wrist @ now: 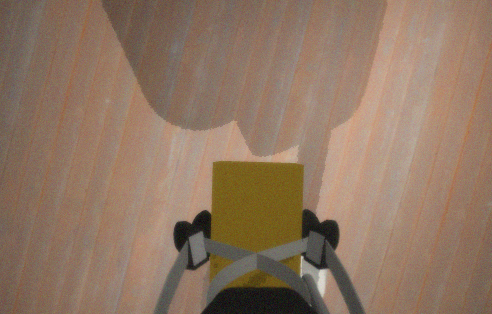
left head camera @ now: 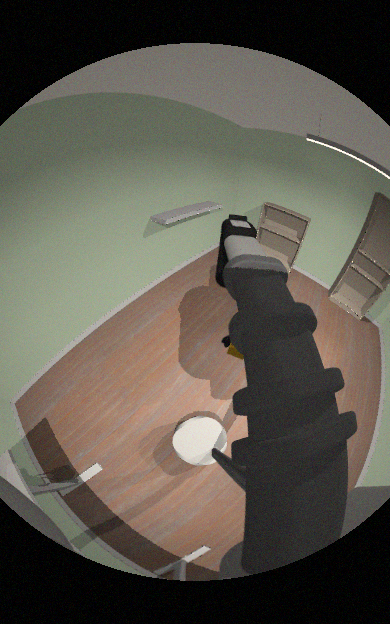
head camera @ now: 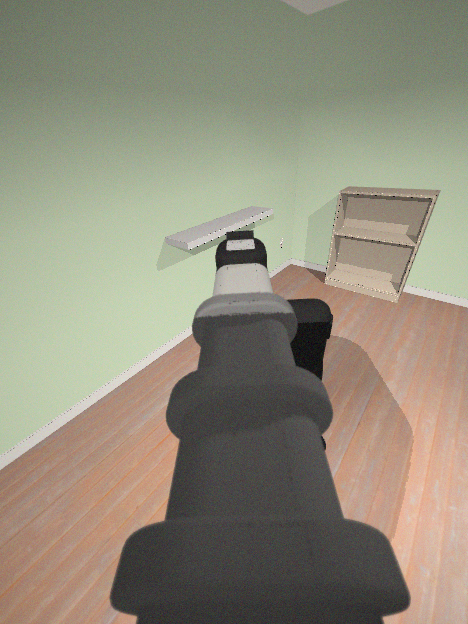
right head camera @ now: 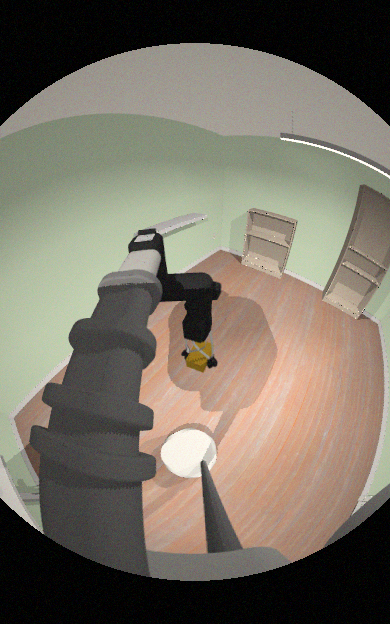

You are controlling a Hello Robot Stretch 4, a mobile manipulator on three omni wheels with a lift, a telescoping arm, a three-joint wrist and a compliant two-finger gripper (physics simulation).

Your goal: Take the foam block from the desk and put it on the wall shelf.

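The yellow foam block (left head camera: 235,351) (right head camera: 198,361) (wrist: 257,205) is between the two black fingertips in the wrist view, which press on its two long sides. My gripper (right head camera: 199,359) (wrist: 255,228) is shut on it, pointing down, and holds it above the wooden floor. In the head camera view the arm hides the gripper and the block. The wall shelf (head camera: 219,229) (left head camera: 186,213) (right head camera: 184,222) is a pale grey board on the green left wall, beyond the end of the arm. The arm's end covers part of it in the right head camera view. The desk's top does not show clearly.
A low beige bookcase (head camera: 375,235) (left head camera: 261,226) (right head camera: 270,236) stands near the far corner. A taller bookcase (left head camera: 350,263) (right head camera: 344,257) stands to its right. A round white disc (left head camera: 195,440) (right head camera: 182,452) is low down near the mast. Pale furniture legs (left head camera: 91,472) show at the lower left.
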